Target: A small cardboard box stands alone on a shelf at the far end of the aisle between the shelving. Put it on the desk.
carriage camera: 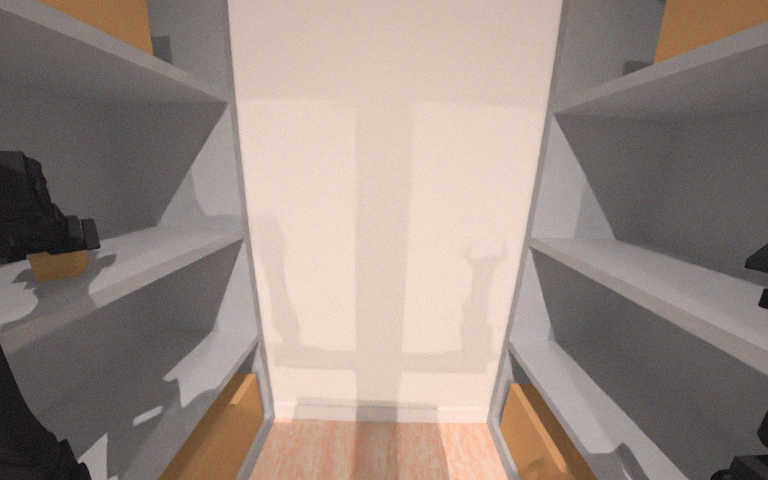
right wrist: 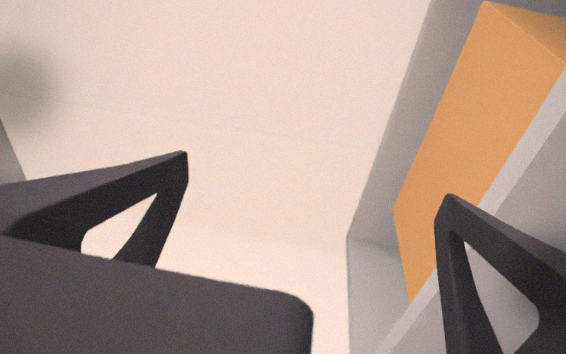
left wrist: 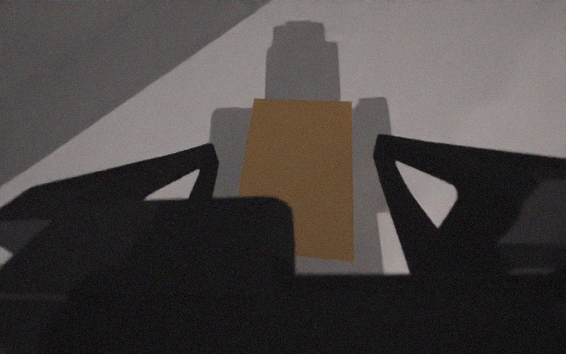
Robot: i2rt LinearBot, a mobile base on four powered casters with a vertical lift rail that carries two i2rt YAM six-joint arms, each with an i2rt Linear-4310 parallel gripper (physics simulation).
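The small cardboard box [carriage camera: 61, 267] [left wrist: 310, 165] sits on the middle shelf [carriage camera: 186, 242] at the left of the carriage view. My left gripper [carriage camera: 63, 244] [left wrist: 293, 148] is open and points down close above the box. In the left wrist view the box shows between the spread fingers, with a strip of shelf on each side, and the gripper's dark body hides its lower left part. My right gripper [right wrist: 312, 186] is open and empty, in front of the end wall; parts of it show at the right edge of the carriage view. The desk does not show.
Shelving stands on both sides, with a matching middle shelf [carriage camera: 651, 274] at the right. Large orange boxes [carriage camera: 107, 22] [carriage camera: 713, 28] stand on the upper shelves, and others [carriage camera: 218, 430] [carriage camera: 535, 430] stand low down. A pale wall [carriage camera: 453, 169] closes the aisle.
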